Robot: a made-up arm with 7 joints.
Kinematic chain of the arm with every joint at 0, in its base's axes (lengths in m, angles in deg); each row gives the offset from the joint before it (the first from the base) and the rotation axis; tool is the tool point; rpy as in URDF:
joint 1: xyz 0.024 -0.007 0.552 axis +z
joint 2: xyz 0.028 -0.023 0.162 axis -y
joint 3: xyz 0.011 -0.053 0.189 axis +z
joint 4: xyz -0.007 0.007 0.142 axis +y
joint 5: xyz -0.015 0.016 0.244 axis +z
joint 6: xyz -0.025 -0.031 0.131 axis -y
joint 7: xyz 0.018 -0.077 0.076 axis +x
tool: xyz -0.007 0.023 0.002 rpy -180 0 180
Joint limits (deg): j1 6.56..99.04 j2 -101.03..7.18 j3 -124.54..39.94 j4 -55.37..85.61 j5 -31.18..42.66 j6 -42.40..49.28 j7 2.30..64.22
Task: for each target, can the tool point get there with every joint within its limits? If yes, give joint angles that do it. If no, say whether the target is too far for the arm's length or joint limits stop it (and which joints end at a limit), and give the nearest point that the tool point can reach.
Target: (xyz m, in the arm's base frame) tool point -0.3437 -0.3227 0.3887
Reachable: no: joint limits stop it (at a limit: joint 1, joint 2, joint 3, joint 4, joint 5, joint 6, joint 7) | nearest point -0.2019 0.1907 0.3098 | short by 0.538 m
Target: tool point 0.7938 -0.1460 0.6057
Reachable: yes | joints 15.80 -81.72 -40.75 45.96 35.90 22.80 22.40
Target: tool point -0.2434 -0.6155 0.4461
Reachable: no: joint limits stop it (at a limit: joint 2, joint 3, joint 4, joint 5, joint 6, joint 7) | nearest point -0.1764 -0.4630 0.9567 | short by 0.537 m
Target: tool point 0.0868 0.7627 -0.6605
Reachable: no: too far | nearest point 0.0651 0.4972 0.1846 | short by 0.886 m
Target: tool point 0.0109 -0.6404 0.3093
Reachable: no: joint limits stop it (at a limit: joint 1, joint 2, joint 4, joint 5, joint 7) | nearest point 0.3203 -0.4063 0.3927 | short by 0.397 m
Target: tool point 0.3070 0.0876 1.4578
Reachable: yes | joints 58.14 -21.20 -105.58 16.01 23.84 -6.81 16.71
